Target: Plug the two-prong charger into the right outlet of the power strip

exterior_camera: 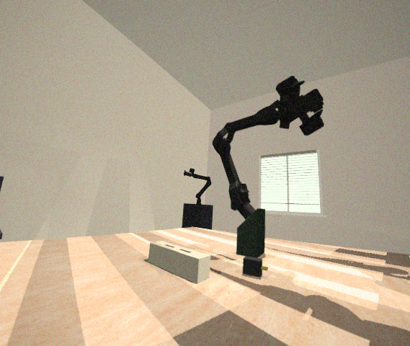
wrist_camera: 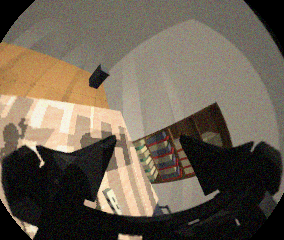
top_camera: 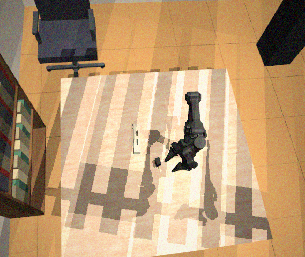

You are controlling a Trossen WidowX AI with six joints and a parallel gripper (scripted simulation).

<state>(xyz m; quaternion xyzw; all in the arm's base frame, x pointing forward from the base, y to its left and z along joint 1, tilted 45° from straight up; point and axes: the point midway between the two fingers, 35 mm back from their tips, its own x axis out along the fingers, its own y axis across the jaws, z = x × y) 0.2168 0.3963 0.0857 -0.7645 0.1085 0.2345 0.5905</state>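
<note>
The dark charger lies 2 cm behind my gripper tip, 15 cm to the right of it and 46 cm below it.
</note>
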